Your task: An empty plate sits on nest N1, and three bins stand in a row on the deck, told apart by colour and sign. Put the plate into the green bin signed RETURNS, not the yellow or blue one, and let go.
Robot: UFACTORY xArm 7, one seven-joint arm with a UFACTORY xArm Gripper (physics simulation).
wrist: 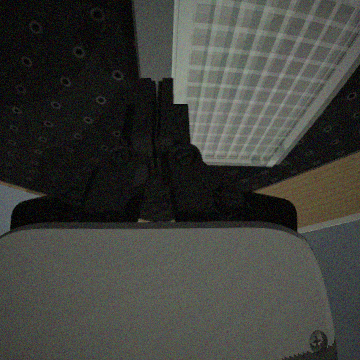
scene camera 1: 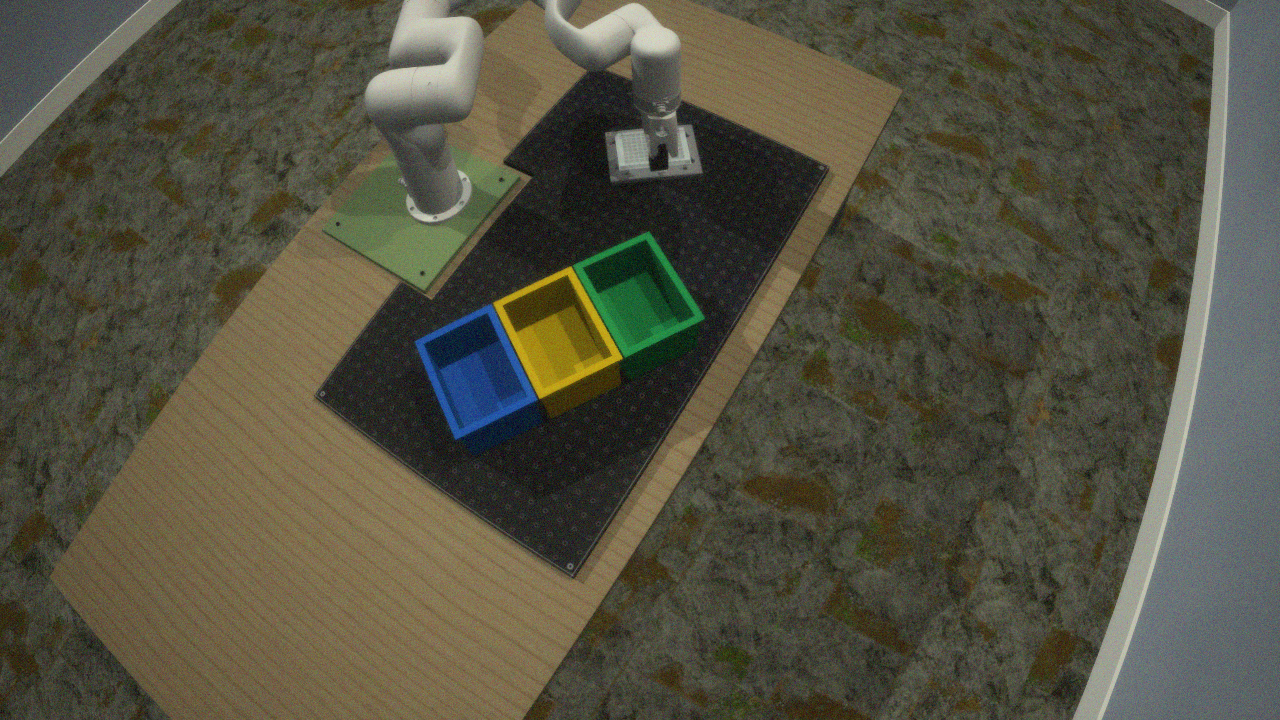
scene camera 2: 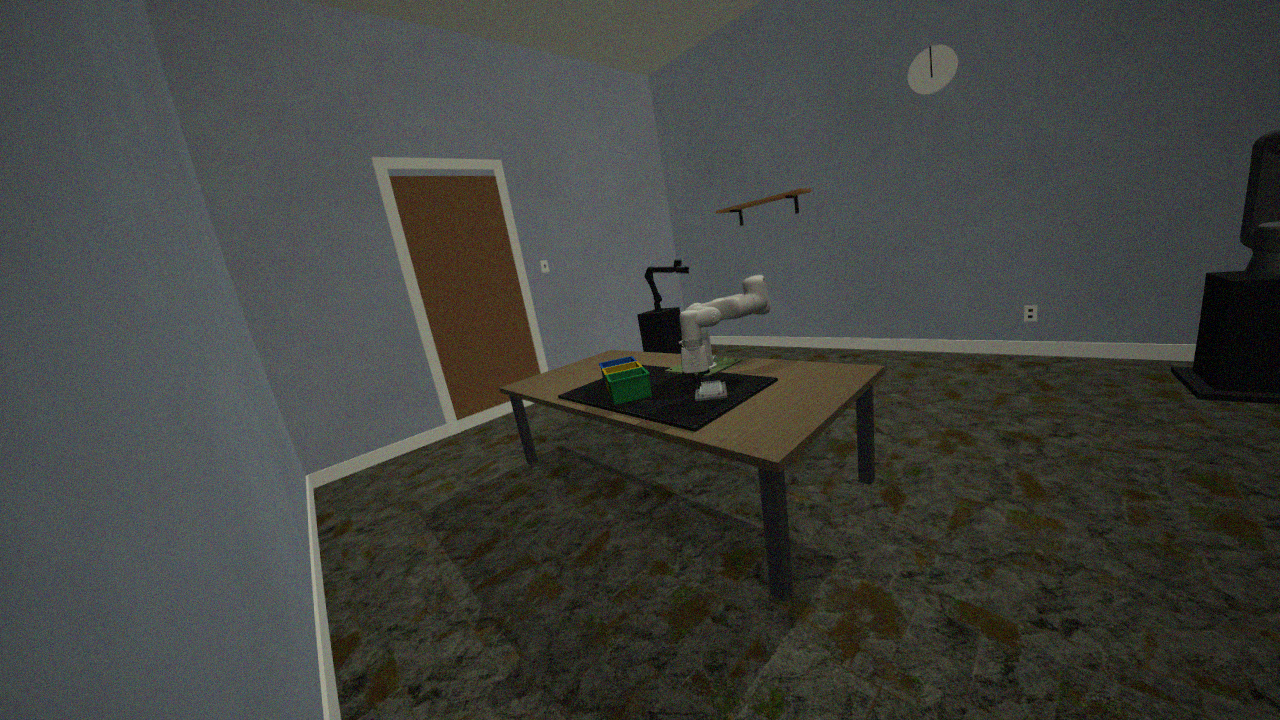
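Pixels of known places: gripper, fingertip midpoint: (wrist: 158, 100) (scene camera 1: 658, 167) (scene camera 2: 697, 388); arm's base, origin of the base link: (scene camera 1: 439, 197).
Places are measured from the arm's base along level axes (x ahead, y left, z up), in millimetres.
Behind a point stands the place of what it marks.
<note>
The white gridded plate (scene camera 1: 631, 148) @(x 280, y 224, z 28 mm) (scene camera 2: 711, 387) @(x 324, y 259, z 29 mm) (wrist: 240, 75) @(x 305, y 229, z 28 mm) lies on the grey nest (scene camera 1: 692, 167) @(x 392, y 242, z 14 mm) (wrist: 154, 40) @(x 322, y 190, z 14 mm). My gripper (scene camera 1: 659, 166) @(x 342, y 206, z 27 mm) (wrist: 158, 100) @(x 342, y 206, z 27 mm) is shut with nothing between its fingers. Its black fingertips overlap the plate's edge in the wrist view, beside the nest's grey border; whether they touch is unclear. The green bin (scene camera 1: 664, 351) @(x 511, y -116, z 46 mm) (scene camera 2: 631, 388) @(x 479, y -23, z 54 mm), yellow bin (scene camera 1: 581, 392) @(x 433, y -227, z 44 mm) and blue bin (scene camera 1: 503, 433) @(x 359, y -332, z 33 mm) stand side by side in a row, the yellow one in the middle. No sign on the bins is readable. The green bin's visible inside holds no plate.
The bins and nest stand on a black perforated deck (scene camera 1: 537, 501) @(x 445, y -393, z 2 mm) on a wooden table (scene camera 1: 295, 555) @(x 140, y -668, z -10 mm). The white arm base (scene camera 1: 434, 192) @(x 33, y -32, z 71 mm) stands on a green mounting plate (scene camera 1: 371, 237) @(x -71, y -128, z 0 mm) beside the deck. The green bin is the bin nearest the nest.
</note>
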